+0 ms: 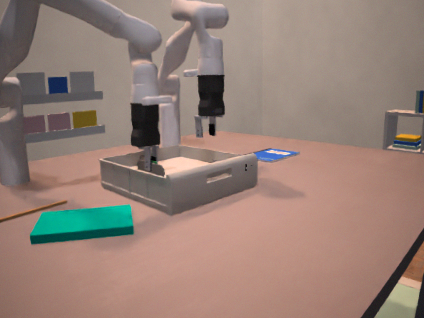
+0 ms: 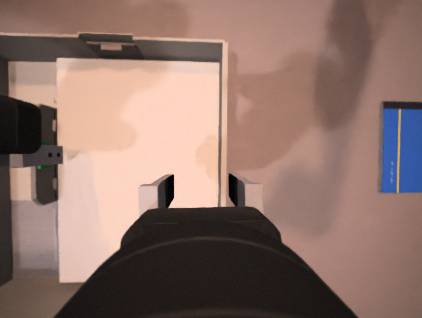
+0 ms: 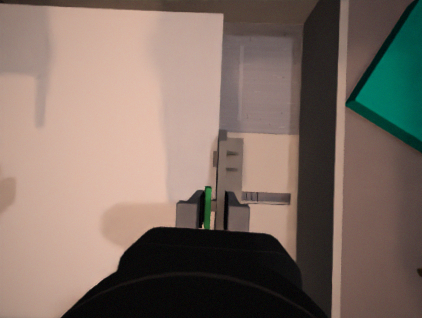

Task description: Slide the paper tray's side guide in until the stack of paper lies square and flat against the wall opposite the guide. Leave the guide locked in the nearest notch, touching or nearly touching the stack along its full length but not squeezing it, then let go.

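Places are measured from the left arm's base along level axes (x right, y ahead, z up), in centimetres.
Where they show: left gripper, between the fingertips: (image 1: 206, 136) (image 2: 201, 185); right gripper, between the fingertips: (image 1: 151, 169) (image 2: 50, 154) (image 3: 214, 203); right arm's base, origin of its link: (image 1: 15, 181).
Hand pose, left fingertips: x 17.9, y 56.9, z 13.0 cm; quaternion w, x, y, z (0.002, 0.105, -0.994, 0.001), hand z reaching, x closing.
Note:
Each offset is from my left fingertips to the top centre of the thing. "*": to the spot under its first point.
The grey paper tray @(dz -3.6, dx +12.1, dy +2.9 cm) (image 1: 200, 191) (image 2: 225, 100) (image 3: 340, 150) holds a white paper stack @(dz -8.6, dx +8.2, dy +1.2 cm) (image 1: 182, 163) (image 2: 175, 100) (image 3: 100, 125). The stack's long edges look parallel to the walls; it lies close along the wall opposite the guide, but contact there is unclear. The grey side guide @(dz -4.7, dx +18.3, dy +0.9 cm) (image 1: 159, 169) (image 2: 45, 185) (image 3: 221, 172) stands upright at the stack's near edge, touching or nearly touching it. My right gripper (image 1: 151, 159) (image 3: 214, 203) is shut on the guide's green tab @(dz -4.7, dx +18.3, dy +0.9 cm) (image 3: 207, 207) and upright plate. Whether the guide sits in a notch is hidden. My left gripper (image 1: 206, 131) (image 2: 201, 185) is open and empty above the tray's far wall.
A notched slot @(* dz -12.4, dx +24.8, dy +2.0 cm) (image 3: 270, 198) runs in the tray floor beside the guide. A teal block @(dz -11.2, dx +42.0, dy +16.6 cm) (image 1: 85, 222) (image 3: 392, 90) and a thin brown stick @(dz -12.3, dx +50.4, dy +0.5 cm) (image 1: 35, 210) lie outside the tray. A blue booklet @(dz -12.2, dx -38.3, dy -11.8 cm) (image 1: 275, 155) (image 2: 407, 150) lies beyond the opposite wall.

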